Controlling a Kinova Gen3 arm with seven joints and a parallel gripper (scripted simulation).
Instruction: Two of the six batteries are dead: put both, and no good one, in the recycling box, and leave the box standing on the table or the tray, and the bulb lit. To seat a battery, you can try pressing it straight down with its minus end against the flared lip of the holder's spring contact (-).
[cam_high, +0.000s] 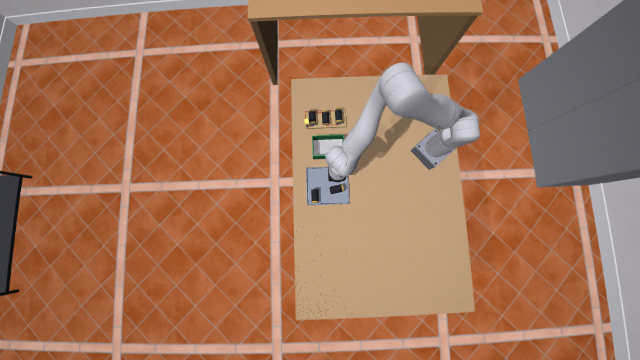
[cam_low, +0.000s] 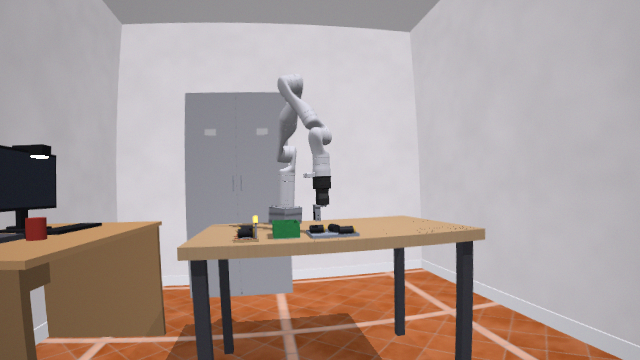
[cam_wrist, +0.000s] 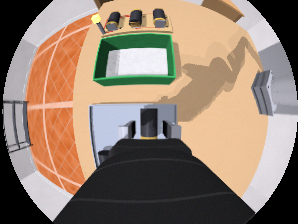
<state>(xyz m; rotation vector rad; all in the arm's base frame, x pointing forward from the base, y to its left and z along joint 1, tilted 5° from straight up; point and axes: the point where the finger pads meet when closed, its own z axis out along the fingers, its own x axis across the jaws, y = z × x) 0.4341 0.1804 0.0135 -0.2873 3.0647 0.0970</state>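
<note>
The green recycling box is 5 cm ahead of my hand, 13 cm to the right of it and 6 cm below it. The rest, counted from my hand: grey tray: 3 cm ahead, 6 cm to the left, 7 cm below.
</note>
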